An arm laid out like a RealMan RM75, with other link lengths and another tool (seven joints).
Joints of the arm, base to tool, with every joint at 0 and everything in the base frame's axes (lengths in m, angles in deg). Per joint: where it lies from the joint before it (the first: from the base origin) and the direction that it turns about. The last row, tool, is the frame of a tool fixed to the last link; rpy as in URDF.
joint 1: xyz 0 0 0.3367 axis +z
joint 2: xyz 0 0 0 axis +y
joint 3: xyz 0 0 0.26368 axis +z
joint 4: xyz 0 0 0 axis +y
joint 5: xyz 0 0 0.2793 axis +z
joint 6: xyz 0 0 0 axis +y
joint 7: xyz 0 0 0.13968 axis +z
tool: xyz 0.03 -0.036 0.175 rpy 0 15.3 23
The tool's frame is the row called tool.
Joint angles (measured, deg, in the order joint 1, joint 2, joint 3, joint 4, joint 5, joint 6, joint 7), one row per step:
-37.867 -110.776 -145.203 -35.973 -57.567 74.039 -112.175
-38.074 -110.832 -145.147 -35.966 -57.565 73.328 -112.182
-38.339 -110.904 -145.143 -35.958 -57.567 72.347 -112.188
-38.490 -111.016 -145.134 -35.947 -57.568 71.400 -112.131
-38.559 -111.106 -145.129 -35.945 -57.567 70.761 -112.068
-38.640 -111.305 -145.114 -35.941 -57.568 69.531 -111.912
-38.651 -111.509 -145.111 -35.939 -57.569 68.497 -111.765
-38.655 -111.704 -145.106 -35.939 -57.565 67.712 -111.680
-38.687 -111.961 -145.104 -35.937 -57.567 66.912 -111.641
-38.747 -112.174 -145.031 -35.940 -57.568 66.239 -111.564
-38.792 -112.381 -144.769 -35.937 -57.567 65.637 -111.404
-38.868 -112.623 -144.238 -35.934 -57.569 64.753 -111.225
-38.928 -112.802 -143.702 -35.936 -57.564 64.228 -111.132
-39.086 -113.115 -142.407 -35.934 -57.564 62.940 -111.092
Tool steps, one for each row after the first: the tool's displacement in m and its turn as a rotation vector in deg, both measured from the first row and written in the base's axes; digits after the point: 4 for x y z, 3 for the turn. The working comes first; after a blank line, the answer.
Tool pose at each row, in the base's axes (x y z in m, rotation vector in deg; the steps are taken from these numbers as rounded here):
-0.3185 0.5999 0.0562 -134.783 -35.277 -40.283
-0.3184 0.6032 0.0573 -134.359 -35.002 -39.978
-0.3186 0.6078 0.0593 -133.686 -34.660 -39.599
-0.3196 0.6114 0.0608 -133.036 -34.403 -39.200
-0.3206 0.6136 0.0618 -132.595 -34.241 -38.919
-0.3229 0.6174 0.0633 -131.752 -33.964 -38.361
-0.3253 0.6202 0.0643 -131.031 -33.803 -37.894
-0.3270 0.6221 0.0646 -130.493 -33.742 -37.571
-0.3283 0.6240 0.0643 -129.958 -33.749 -37.327
-0.3289 0.6256 0.0638 -129.605 -33.633 -37.073
-0.3292 0.6268 0.0622 -129.518 -33.375 -36.703
-0.3294 0.6285 0.0600 -129.481 -32.946 -36.052
-0.3290 0.6292 0.0573 -129.685 -32.617 -35.570
-0.3283 0.6313 0.0522 -130.028 -31.927 -34.396

0.0001 0.0033 0.0011 0.490 0.284 0.077
-0.0001 0.0079 0.0031 1.229 0.635 0.226
-0.0011 0.0115 0.0046 1.915 0.978 0.424
-0.0021 0.0137 0.0056 2.377 1.216 0.569
-0.0044 0.0175 0.0071 3.246 1.678 0.874
-0.0068 0.0203 0.0081 3.959 2.045 1.179
-0.0085 0.0222 0.0084 4.469 2.285 1.436
-0.0098 0.0241 0.0081 4.949 2.449 1.714
-0.0104 0.0257 0.0076 5.312 2.659 1.847
-0.0107 0.0269 0.0060 5.491 3.001 1.824
-0.0109 0.0286 0.0038 5.690 3.599 1.753
-0.0105 0.0293 0.0011 5.632 4.051 1.605
-0.0098 0.0314 -0.0040 5.580 5.116 1.372

